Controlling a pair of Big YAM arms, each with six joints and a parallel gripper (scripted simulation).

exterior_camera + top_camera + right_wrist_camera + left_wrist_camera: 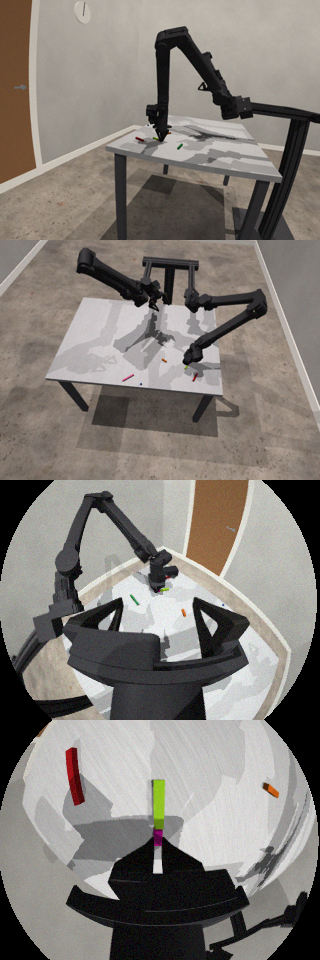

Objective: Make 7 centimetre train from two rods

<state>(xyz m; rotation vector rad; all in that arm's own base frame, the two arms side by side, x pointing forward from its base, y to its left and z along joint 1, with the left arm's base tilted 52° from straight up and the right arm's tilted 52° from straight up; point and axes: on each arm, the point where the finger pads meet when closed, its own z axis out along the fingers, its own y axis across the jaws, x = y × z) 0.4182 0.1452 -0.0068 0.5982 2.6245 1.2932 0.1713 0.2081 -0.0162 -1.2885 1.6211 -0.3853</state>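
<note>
The magenta rod lies 10 mm ahead of my left hand. Also, from my left hand: green rod (130 mm behind, 40 mm to the left); red rod (130 mm ahead, 40 mm to the left); lime rod (40 mm ahead, 20 mm to the right).
</note>
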